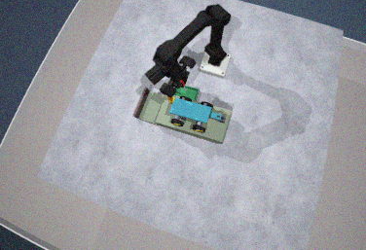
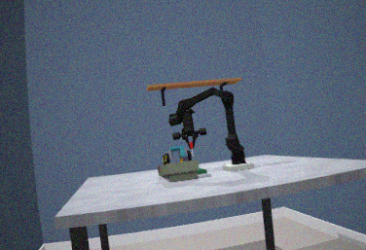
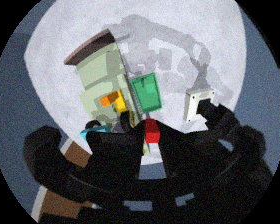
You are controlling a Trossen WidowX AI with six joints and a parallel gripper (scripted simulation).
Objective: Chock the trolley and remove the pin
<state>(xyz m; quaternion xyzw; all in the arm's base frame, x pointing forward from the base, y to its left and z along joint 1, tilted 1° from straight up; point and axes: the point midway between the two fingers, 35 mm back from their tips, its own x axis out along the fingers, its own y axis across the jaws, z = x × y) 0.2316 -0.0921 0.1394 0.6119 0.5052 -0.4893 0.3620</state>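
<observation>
My gripper tip is right at the red-headed stop pin. From my gripper tip the other things lie so: brown ramp lip 18 cm to the right, 11 cm below, 11 cm ahead; then trolley 10 cm ahead, 8 cm to the left, 2 cm below; then yellow chock 6 cm ahead, 5 cm below, 2 cm to the right.
</observation>
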